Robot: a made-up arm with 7 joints.
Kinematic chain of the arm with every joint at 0, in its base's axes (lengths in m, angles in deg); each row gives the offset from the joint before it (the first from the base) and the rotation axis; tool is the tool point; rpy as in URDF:
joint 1: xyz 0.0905 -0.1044 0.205 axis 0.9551 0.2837 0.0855
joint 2: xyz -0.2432 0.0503 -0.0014 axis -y
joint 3: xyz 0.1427 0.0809 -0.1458 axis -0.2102 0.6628 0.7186
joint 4: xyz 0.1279 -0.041 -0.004 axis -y
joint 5: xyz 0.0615 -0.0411 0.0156 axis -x
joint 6: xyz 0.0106 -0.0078 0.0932 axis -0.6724 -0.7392 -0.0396
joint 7: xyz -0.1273 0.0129 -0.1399 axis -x
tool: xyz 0.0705 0.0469 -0.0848 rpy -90 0 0
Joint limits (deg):
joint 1: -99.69..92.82
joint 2: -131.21..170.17
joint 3: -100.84..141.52
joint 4: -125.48..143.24
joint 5: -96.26..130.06
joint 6: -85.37..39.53
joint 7: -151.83..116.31
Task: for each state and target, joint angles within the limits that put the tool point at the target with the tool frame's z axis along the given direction. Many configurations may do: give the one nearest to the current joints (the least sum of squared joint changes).
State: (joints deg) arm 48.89 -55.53 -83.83 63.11 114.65 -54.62 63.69
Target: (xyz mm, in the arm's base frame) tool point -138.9 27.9 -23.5 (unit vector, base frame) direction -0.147 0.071 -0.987
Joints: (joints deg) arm 33.75 -32.74 -93.85 51.52 115.98 -76.03 82.26
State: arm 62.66 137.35 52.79 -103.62 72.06 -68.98 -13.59
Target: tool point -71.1 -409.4 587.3 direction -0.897 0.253 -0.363
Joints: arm 63.46 126.92 86.85 -120.03 117.69 -38.56 -14.51
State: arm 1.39 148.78 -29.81 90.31 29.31 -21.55 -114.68
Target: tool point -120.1 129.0 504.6 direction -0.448 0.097 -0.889
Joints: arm -2.71 117.75 10.41 74.82 57.94 -49.97 -95.99
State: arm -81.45 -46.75 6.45 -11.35 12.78 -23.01 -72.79
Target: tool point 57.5 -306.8 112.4 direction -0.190 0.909 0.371
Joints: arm -99.44 -42.10 -33.72 8.66 -8.24 -17.63 -97.16
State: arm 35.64 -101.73 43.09 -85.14 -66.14 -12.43 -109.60
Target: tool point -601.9 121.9 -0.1 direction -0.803 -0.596 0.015
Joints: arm -7.07 -123.30 50.21 -89.91 -43.28 -43.72 -80.57
